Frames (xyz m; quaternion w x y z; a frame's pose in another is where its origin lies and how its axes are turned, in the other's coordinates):
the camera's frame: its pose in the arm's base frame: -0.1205 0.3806 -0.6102 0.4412 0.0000 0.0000 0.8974
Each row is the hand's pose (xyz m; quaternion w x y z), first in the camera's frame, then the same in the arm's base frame.
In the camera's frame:
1: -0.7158 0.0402 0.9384 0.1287 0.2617 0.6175 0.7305
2: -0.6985 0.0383 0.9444 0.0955 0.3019 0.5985 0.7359
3: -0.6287 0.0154 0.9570 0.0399 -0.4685 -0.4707 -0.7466
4: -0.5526 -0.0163 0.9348 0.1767 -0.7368 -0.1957 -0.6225
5: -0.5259 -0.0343 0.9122 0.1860 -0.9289 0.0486 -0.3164
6: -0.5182 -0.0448 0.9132 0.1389 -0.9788 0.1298 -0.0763
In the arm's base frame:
1: 0.2848 -0.2108 0.3282 0.5988 0.4387 -0.5073 -0.4378
2: 0.2757 -0.1959 0.3342 0.6183 0.4039 -0.5350 -0.4104
3: 0.2512 -0.1267 0.3468 0.6876 0.2157 -0.6281 -0.2936
4: 0.2299 -0.0470 0.3246 0.6366 -0.1495 -0.7476 -0.1161
5: 0.2278 -0.0149 0.3020 0.3660 -0.4535 -0.8122 0.0273
6: 0.2314 -0.0024 0.3030 0.1298 -0.5483 -0.8211 0.0910

